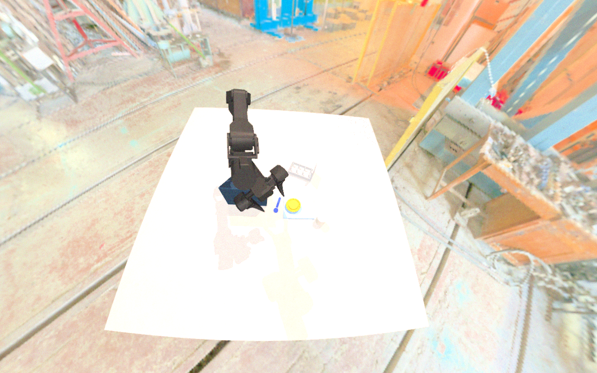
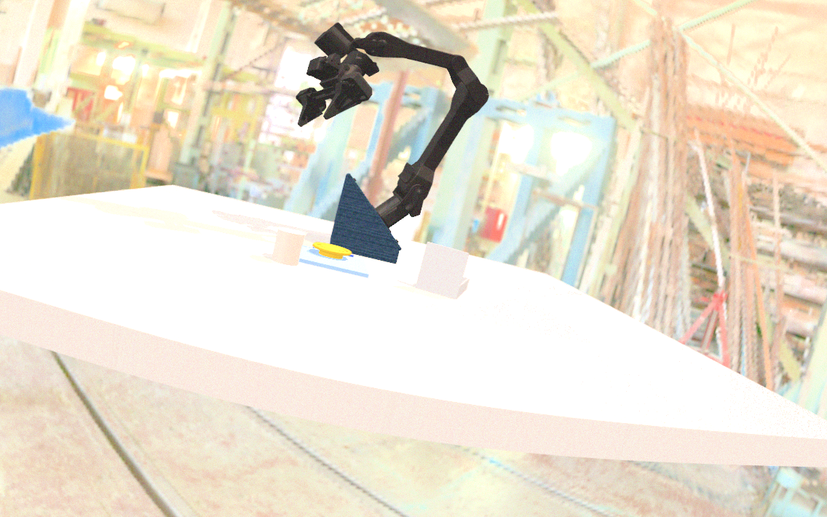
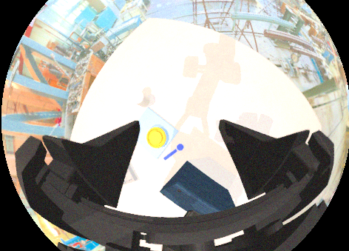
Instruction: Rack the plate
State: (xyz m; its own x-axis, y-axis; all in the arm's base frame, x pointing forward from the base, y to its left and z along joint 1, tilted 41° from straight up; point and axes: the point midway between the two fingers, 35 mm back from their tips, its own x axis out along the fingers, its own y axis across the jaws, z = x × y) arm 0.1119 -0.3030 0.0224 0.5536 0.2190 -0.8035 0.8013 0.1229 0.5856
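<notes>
The yellow plate is 10 cm ahead of my gripper tip, 9 cm to the left of it and 23 cm below it. Round my gripper tip: small blue utensil 2 cm ahead, 9 cm to the left, 24 cm below; then pale cylinder 21 cm ahead, 1 cm to the right, 22 cm below; then light blue mat 12 cm ahead, 8 cm to the left, 24 cm below.
</notes>
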